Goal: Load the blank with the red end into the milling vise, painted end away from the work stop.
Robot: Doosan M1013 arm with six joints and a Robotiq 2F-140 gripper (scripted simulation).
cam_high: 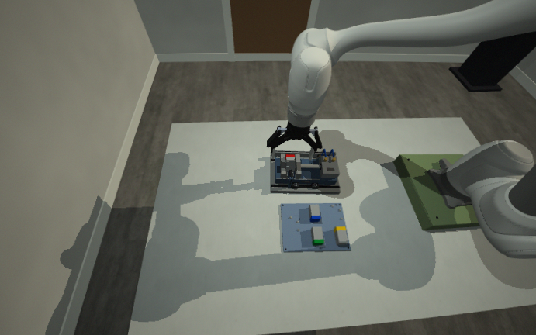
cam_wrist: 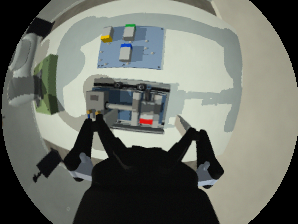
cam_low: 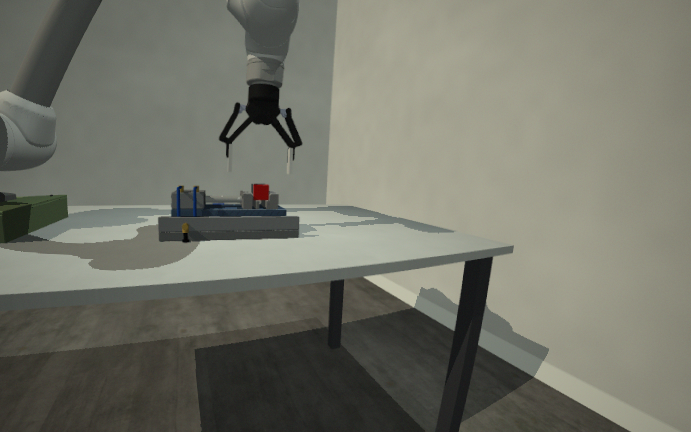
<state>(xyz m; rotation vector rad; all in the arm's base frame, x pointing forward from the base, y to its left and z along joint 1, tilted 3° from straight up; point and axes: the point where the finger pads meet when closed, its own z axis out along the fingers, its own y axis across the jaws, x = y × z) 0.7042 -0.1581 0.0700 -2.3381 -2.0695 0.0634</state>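
My gripper is now 60 mm above the red-ended blank. Also, from my hand: blue-ended blank: 70 mm behind, 200 mm to the left, 130 mm below; then hose block: 170 mm behind, 20 mm to the left, 80 mm below; then vise: 70 mm behind, 10 mm to the left, 110 mm below.
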